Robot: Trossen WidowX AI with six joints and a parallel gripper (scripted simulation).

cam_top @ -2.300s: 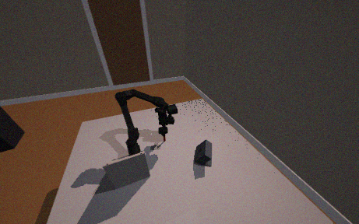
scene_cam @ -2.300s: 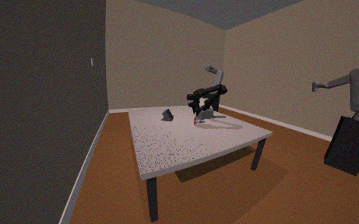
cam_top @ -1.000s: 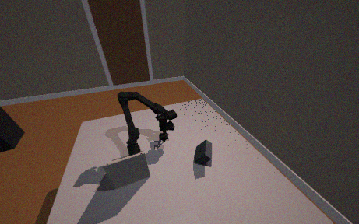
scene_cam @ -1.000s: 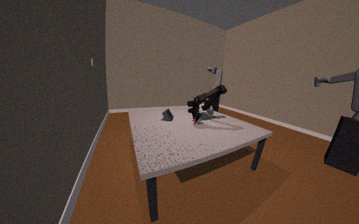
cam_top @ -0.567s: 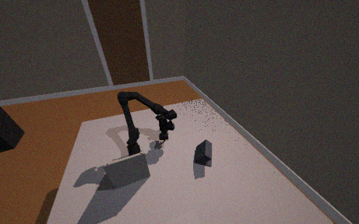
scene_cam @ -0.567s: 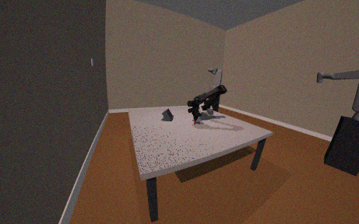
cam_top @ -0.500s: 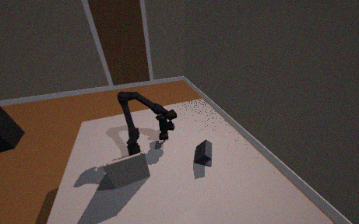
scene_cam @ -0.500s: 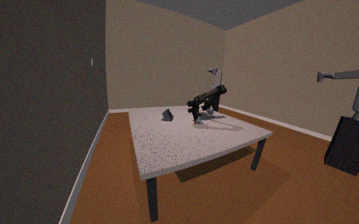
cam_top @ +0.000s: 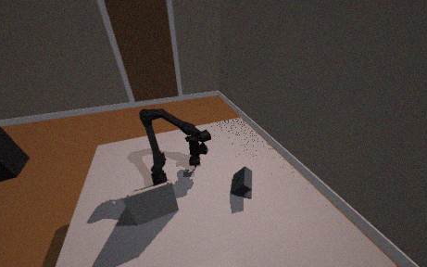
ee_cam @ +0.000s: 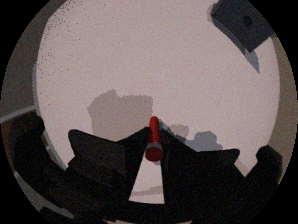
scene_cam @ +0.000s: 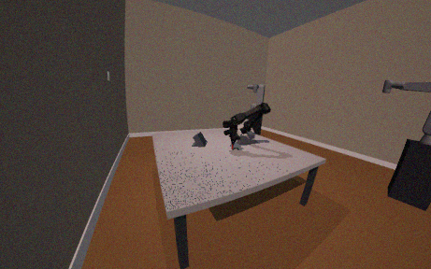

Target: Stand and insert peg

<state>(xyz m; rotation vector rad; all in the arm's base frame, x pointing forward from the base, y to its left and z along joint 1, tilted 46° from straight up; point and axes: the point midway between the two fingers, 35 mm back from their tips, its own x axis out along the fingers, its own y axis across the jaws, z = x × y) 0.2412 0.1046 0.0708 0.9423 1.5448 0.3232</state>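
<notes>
Right now the sloped panel is 26 cm to the right of my gripper tip and 19 cm ahead of it. The rest, counted from my gripper tip: red peg (2 cm above).
</notes>
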